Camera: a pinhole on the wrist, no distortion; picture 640 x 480 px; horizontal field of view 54.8 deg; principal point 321.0 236.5 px. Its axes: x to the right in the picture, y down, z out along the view. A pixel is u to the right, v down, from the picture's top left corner.
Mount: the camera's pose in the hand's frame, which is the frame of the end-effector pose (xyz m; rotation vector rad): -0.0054 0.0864 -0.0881 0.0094 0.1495 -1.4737
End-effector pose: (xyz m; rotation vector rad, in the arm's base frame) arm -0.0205 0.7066 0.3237 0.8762 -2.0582 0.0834
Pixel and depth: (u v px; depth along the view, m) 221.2 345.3 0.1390
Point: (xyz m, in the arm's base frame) -0.1262 0.7449 0.3399
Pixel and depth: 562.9 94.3 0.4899
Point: -0.1709 0.4741 0.0043
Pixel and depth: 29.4 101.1 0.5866
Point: -0.5331 0.7876 -0.0083
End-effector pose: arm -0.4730 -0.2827 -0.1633 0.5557 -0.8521 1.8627
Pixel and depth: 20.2 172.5 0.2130
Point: -0.6158 -0.4418 -0.1386
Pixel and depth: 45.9 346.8 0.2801
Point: -0.6666 -0.4507 -0.0520
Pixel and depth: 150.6 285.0 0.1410
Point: -0.5809 -0.3465 -0.1522
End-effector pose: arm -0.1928 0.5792 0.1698 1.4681 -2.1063 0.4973
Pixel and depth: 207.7 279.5 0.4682
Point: -0.4100 0.3592 -0.0968
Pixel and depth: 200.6 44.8 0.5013
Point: -0.3597 0.4653 -0.2482
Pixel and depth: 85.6 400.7 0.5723
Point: -0.5888 0.2571 -0.1122
